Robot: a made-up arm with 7 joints.
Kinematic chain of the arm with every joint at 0, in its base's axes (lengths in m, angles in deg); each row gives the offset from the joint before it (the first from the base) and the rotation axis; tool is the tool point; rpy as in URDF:
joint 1: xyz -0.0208 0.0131 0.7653 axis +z
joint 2: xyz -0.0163 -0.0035 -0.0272 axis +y
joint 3: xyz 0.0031 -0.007 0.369 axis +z
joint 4: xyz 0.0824 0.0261 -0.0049 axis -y
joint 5: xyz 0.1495 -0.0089 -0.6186 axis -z
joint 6: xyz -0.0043 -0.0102 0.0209 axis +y
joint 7: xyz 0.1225 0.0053 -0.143 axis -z
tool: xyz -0.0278 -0.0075 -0.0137 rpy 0 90 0
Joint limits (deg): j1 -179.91..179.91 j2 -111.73..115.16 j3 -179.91..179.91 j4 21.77..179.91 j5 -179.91..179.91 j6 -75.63..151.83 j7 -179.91..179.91
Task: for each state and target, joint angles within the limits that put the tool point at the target. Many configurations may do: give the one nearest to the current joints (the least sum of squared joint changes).
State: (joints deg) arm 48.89 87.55 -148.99 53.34 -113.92 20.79 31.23
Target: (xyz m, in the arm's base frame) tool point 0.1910 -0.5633 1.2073
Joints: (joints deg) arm 38.78 73.38 -134.89 49.59 -113.48 19.45 31.17
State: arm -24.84 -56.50 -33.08 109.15 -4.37 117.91 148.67
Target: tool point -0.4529 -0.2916 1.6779
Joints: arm -16.80 -50.62 -39.14 129.30 -5.25 86.99 152.42
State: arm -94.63 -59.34 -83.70 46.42 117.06 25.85 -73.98
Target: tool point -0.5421 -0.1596 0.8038
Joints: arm -109.47 -77.11 -67.95 21.77 122.72 13.50 -72.80
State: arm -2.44 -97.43 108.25 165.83 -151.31 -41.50 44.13
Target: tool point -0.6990 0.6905 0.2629
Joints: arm -25.40 -107.43 107.11 154.33 -151.09 -28.63 43.74
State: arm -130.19 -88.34 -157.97 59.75 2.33 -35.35 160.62
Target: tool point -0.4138 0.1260 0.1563
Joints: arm -123.93 -101.61 -150.19 29.73 -0.13 -33.82 159.77
